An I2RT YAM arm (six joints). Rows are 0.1 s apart.
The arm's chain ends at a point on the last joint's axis. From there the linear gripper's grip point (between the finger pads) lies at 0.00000 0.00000 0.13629 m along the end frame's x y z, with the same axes.
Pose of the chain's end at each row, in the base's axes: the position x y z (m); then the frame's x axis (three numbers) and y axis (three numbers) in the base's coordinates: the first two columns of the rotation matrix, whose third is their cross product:
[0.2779, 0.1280, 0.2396, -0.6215, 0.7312, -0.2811, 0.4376, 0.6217, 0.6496]
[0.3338, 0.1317, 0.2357, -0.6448, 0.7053, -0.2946, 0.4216, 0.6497, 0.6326]
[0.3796, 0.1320, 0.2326, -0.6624, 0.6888, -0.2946, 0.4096, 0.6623, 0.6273]
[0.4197, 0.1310, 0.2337, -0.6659, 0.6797, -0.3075, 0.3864, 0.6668, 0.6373]
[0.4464, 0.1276, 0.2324, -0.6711, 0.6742, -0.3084, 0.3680, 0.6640, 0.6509]
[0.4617, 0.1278, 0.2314, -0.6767, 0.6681, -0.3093, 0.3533, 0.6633, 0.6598]
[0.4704, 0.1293, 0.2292, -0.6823, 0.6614, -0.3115, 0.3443, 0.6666, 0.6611]
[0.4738, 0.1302, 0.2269, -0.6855, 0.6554, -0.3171, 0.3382, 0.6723, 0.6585]
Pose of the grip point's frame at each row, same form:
[0.3665, 0.1663, 0.1433, -0.6215, 0.7312, -0.2811, 0.4376, 0.6217, 0.6496]
[0.4207, 0.1704, 0.1381, -0.6448, 0.7053, -0.2946, 0.4216, 0.6497, 0.6326]
[0.4651, 0.1722, 0.1344, -0.6624, 0.6888, -0.2946, 0.4096, 0.6623, 0.6273]
[0.5067, 0.1726, 0.1374, -0.6659, 0.6797, -0.3075, 0.3864, 0.6668, 0.6373]
[0.5341, 0.1717, 0.1379, -0.6711, 0.6742, -0.3084, 0.3680, 0.6640, 0.6509]
[0.5497, 0.1738, 0.1381, -0.6767, 0.6681, -0.3093, 0.3533, 0.6633, 0.6598]
[0.5583, 0.1762, 0.1362, -0.6823, 0.6614, -0.3115, 0.3443, 0.6666, 0.6611]
[0.5617, 0.1771, 0.1339, -0.6855, 0.6554, -0.3171, 0.3382, 0.6723, 0.6585]

